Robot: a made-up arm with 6 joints. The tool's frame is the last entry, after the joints.
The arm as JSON. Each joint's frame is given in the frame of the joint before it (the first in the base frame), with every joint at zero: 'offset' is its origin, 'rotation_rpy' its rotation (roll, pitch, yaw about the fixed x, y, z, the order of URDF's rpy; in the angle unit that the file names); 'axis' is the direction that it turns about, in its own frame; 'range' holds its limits. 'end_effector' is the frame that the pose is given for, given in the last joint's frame.
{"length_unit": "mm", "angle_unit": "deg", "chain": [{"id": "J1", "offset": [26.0, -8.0, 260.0], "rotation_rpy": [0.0, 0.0, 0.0], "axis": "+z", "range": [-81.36, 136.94]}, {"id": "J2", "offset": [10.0, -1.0, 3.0], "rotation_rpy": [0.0, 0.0, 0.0], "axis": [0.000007, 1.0, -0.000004], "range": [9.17, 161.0]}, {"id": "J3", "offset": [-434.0, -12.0, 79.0], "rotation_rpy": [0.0, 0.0, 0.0], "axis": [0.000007, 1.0, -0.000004], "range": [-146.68, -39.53]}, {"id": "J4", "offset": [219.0, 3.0, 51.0], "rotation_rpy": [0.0, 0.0, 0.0], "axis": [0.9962, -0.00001, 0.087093], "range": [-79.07, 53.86]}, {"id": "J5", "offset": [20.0, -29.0, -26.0], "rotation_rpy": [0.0, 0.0, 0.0], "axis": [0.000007, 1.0, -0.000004], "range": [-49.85, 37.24]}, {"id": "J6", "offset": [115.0, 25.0, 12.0], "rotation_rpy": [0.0, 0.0, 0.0], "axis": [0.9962, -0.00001, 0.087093], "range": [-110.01, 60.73]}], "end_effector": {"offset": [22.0, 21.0, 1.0], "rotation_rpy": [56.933, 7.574, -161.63]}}
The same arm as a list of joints. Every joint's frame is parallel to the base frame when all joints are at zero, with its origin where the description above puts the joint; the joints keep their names.
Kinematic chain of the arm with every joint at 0, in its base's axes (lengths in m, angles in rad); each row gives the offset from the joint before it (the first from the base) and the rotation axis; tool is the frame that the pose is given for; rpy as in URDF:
J1: xyz 0.026 -0.008 0.26 axis +z
J2: xyz 0.01 -0.001 0.003 axis +y
J3: xyz -0.434 -0.012 0.079 axis +y
J4: xyz 0.219 0.003 0.051 axis 0.9962 0 0.0871
J5: xyz 0.02 -0.029 -0.026 axis +y
J6: xyz 0.115 0.025 0.012 axis 0.9962 0 0.0871
tool: xyz 0.022 0.021 0.001 rpy 0.9937 0.1322 -2.821
Joint limits (rad, base to tool): -1.42..2.3901 0.16..2.81 -2.56..-0.6899 -1.38..0.94 -0.87..0.65 -1.92..1.0599

